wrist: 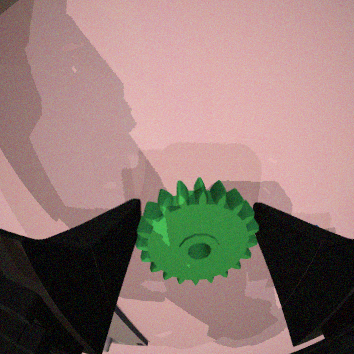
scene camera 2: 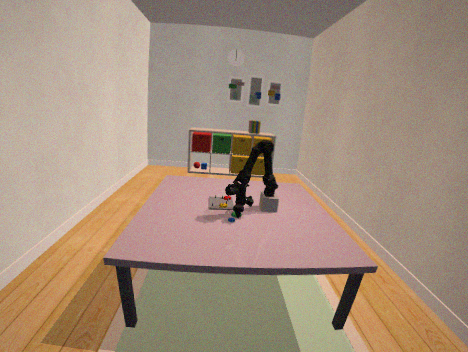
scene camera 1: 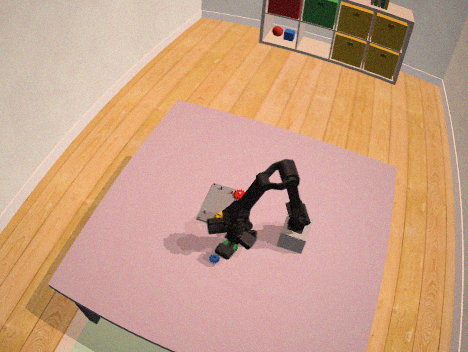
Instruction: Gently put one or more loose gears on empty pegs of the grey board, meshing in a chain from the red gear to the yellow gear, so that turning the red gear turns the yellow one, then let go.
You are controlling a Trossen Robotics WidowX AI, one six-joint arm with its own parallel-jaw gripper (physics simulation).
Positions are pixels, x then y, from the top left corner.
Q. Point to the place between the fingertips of my gripper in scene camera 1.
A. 232, 248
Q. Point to a grey board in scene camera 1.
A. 217, 200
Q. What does my gripper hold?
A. A green gear.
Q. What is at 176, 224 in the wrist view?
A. A green gear.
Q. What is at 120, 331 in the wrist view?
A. A grey board.
